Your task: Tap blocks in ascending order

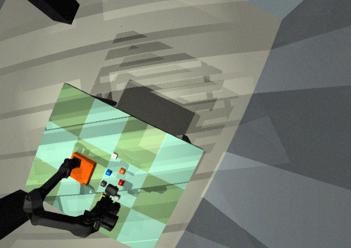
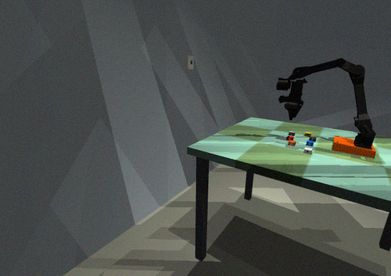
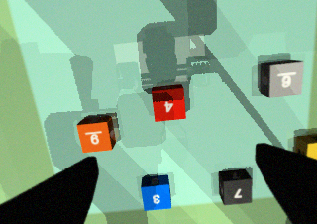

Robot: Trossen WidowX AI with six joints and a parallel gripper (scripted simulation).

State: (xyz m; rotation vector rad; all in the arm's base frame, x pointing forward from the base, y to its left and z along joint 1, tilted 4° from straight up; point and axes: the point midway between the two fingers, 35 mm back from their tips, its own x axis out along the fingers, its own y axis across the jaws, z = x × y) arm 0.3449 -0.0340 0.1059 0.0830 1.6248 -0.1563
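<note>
The white block is 17 cm to the left of my gripper tip, 12 cm below it and 10 cm behind it. From my gripper tip the other things lie so: blue block 12 cm below, 11 cm behind, 4 cm to the left; red block 12 cm below; orange block 12 cm below, 8 cm to the left, 2 cm behind.
</note>
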